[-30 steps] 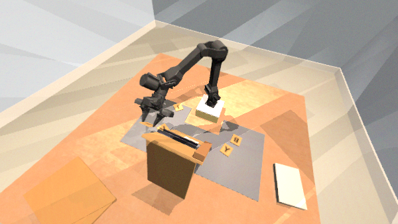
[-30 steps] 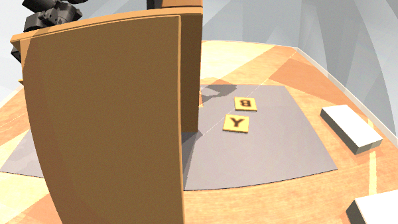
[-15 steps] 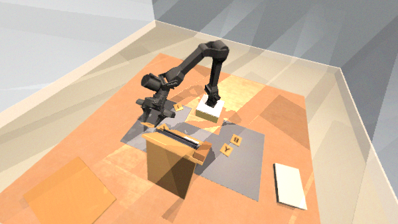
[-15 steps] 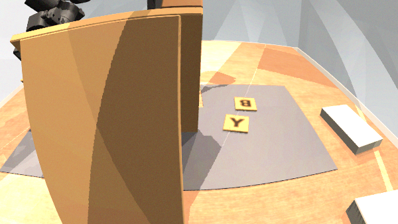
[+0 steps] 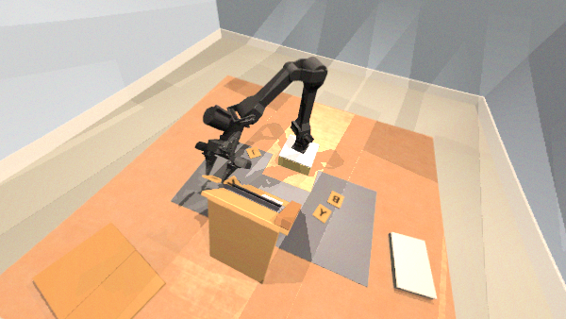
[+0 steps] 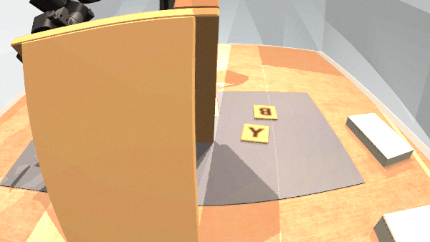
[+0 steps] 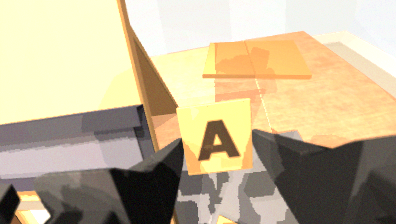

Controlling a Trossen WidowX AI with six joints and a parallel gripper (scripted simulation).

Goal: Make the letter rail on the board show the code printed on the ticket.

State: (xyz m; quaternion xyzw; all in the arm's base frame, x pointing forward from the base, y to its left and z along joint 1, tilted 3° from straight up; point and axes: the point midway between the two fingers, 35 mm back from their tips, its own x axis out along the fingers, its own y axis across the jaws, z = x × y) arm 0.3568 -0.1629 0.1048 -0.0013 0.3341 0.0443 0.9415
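Now: the white ticket 7 cm behind my gripper tip, 18 cm to the left of it and 8 cm below it. Also, from my gripper tip: grey mat (18 cm behind, 18 cm to the left, 17 cm below); flat orange panel (37 cm ahead, 14 cm to the right, 16 cm below); letter tile (right at my gripper tip).
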